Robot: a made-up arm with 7 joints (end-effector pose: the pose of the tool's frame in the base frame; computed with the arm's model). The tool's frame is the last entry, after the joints. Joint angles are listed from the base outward.
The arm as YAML. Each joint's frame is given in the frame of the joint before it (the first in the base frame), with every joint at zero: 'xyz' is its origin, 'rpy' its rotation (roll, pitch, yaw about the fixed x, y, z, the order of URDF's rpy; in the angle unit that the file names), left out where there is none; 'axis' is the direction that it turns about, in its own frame. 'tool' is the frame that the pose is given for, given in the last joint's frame.
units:
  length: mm
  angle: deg
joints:
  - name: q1
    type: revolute
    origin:
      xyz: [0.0, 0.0, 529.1]
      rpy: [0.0, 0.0, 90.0]
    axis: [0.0, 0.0, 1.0]
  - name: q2
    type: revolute
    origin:
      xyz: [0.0, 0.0, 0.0]
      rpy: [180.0, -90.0, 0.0]
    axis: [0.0, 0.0, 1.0]
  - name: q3
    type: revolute
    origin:
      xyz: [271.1, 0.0, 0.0]
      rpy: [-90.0, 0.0, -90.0]
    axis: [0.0, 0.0, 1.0]
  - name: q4
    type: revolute
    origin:
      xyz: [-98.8, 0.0, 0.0]
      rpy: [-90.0, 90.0, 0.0]
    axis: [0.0, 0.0, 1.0]
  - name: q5
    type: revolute
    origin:
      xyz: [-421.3, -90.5, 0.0]
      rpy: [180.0, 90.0, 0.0]
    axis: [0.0, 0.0, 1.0]
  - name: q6
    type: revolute
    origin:
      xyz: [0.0, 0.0, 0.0]
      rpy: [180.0, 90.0, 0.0]
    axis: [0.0, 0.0, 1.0]
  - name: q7
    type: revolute
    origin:
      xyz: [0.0, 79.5, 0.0]
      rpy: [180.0, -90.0, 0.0]
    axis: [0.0, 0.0, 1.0]
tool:
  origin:
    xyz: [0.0, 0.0, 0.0]
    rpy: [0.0, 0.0, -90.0]
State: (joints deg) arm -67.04 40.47 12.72 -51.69 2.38 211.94 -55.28
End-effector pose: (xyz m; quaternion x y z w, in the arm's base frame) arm 0.3041 -0.5564 0.8191 0.4928 -0.0891 0.5175 0.6939
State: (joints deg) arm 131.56 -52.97 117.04 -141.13 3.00 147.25 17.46
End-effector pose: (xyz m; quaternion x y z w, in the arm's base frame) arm -0.2466 -0.4125 0.3505 0.3921 -0.8216 -0.3827 0.1573
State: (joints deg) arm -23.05 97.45 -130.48 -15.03 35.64 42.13 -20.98
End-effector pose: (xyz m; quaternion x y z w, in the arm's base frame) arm 0.6240 -0.4392 0.5235 0.5800 -0.3846 -0.5417 0.4716
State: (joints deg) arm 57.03 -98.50 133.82 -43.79 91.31 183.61 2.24
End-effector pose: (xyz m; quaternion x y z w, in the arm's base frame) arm -0.5688 -0.3479 0.2710 -0.1073 -0.8695 0.1969 0.4401
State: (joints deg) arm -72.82 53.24 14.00 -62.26 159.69 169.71 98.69
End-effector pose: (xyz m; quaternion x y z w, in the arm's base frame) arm 0.2835 -0.6160 0.4462 0.7590 0.2112 0.1768 0.5899
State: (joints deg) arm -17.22 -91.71 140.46 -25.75 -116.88 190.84 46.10
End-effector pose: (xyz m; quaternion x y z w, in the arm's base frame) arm -0.5983 0.2796 0.2911 0.5705 -0.6592 -0.4633 0.1593
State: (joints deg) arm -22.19 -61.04 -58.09 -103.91 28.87 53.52 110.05
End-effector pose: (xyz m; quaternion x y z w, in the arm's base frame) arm -0.1991 -0.4389 0.9129 -0.2158 0.7828 0.2433 0.5306
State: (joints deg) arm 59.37 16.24 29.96 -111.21 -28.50 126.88 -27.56
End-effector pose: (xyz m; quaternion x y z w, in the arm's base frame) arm 0.0051 0.6343 0.5976 0.3985 0.9075 0.0857 0.1010
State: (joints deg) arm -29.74 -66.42 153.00 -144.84 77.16 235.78 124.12
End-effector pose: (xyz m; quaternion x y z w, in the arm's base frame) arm -0.0368 0.2674 0.2476 -0.7005 0.3256 -0.2454 0.5858
